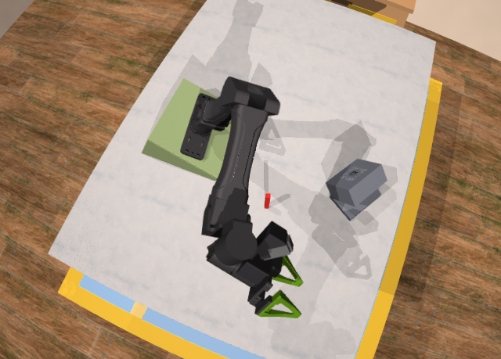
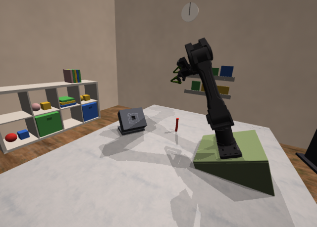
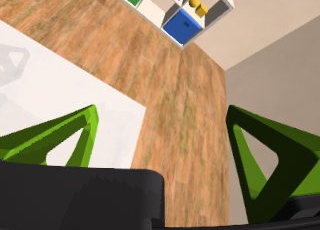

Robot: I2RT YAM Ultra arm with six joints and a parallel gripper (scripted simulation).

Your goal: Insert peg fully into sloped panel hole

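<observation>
Now: the red peg 29 cm to the left of my hand, 25 cm below it and 10 cm behind it.
</observation>
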